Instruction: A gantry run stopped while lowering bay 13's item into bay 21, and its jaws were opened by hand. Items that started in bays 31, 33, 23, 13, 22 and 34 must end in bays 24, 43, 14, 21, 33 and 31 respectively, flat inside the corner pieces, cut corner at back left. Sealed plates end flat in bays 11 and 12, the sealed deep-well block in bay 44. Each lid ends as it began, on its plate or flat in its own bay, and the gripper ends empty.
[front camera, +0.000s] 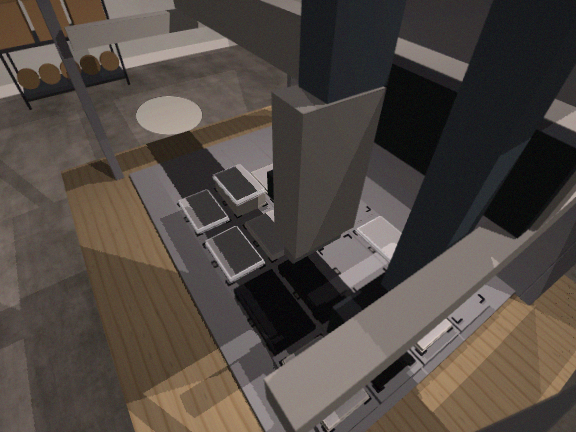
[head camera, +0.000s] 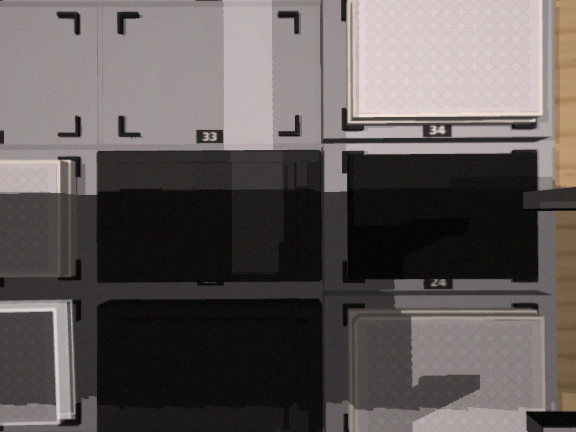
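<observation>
Looking through the head camera, I find a bay 32 (head camera: 56, 71) and a bay 33 (head camera: 168, 75), and there is a flat black piece (head camera: 409, 216) as well. The front camera view also gives me the bay 33 (front camera: 358, 267).
</observation>
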